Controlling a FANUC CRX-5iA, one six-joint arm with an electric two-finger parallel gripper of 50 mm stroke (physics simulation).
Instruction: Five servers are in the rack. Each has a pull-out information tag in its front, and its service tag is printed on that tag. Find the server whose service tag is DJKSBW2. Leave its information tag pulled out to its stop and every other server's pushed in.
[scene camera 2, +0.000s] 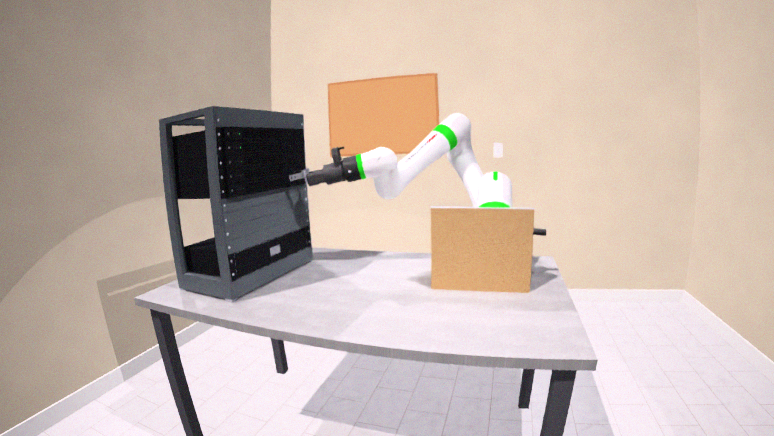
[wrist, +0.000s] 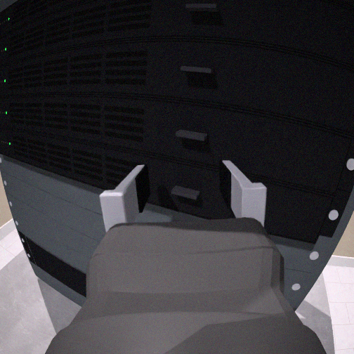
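Where they show: gripper, between the fingertips: (scene camera 2: 291, 176); arm's base, origin of its link: (scene camera 2: 493, 234).
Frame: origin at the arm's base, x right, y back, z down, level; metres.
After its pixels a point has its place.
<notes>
The rack (scene camera 2: 218, 205) @(x -0.354, y -0.811, z -0.152 m) stands at the left of the table, with a stack of black servers (scene camera 2: 259, 162) @(x -0.170, y -0.767, z -0.271 m) (wrist: 270, 105) in its upper part. In the wrist view dark tag grips stick out a little from the server fronts, one above another: the lowest tag (wrist: 185, 192), the one above it (wrist: 191, 135), a third (wrist: 196, 69) and one at the top edge (wrist: 201, 6). No printed text can be read. My gripper (wrist: 183, 177) (scene camera 2: 296, 176) @(x 0.001, y -0.737, z -0.207 m) is open and empty at the lowest server's front, one finger on each side of the lowest tag, with gaps on both sides.
Grey blanking panels (scene camera 2: 265, 213) @(x -0.137, y -0.779, z -0.090 m) (wrist: 55, 200) fill the rack below the servers. Under them is a black unit (scene camera 2: 249, 261) @(x -0.250, y -0.791, z 0.055 m) (wrist: 60, 267) with a light label (scene camera 2: 275, 249) @(x -0.103, y -0.773, z 0.050 m). A brown board (scene camera 2: 482, 249) @(x -0.104, y -0.039, z 0.026 m) stands upright on the table (scene camera 2: 379, 319) @(x -0.348, y -0.312, z 0.167 m) before the arm's base.
</notes>
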